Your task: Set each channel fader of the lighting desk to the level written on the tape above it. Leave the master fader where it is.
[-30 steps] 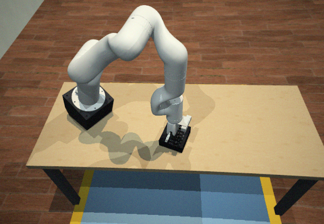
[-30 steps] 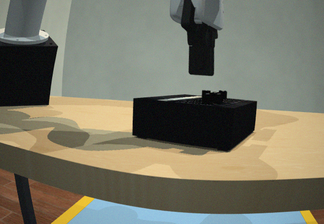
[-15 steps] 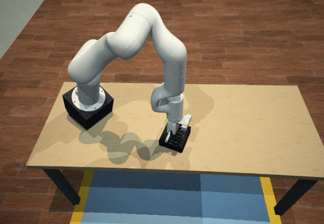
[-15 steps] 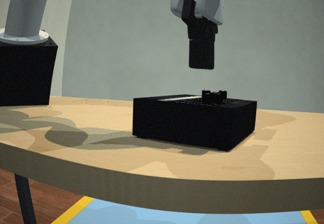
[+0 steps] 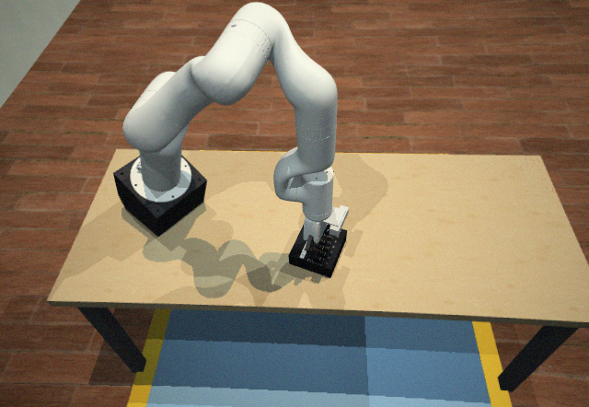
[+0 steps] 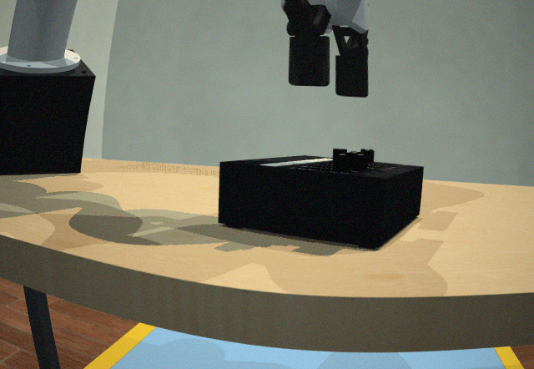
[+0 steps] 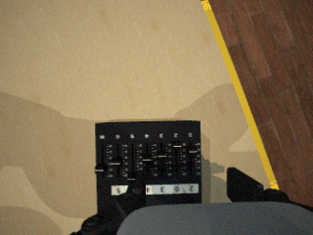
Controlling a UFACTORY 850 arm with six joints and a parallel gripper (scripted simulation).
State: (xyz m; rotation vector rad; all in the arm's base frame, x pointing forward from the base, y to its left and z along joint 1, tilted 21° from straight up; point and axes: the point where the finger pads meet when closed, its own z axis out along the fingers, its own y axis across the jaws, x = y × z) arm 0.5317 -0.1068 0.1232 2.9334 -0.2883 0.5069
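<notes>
Now: the master fader 11 cm to the left of my hand, 6 cm below it and 2 cm ahead of it.
</notes>
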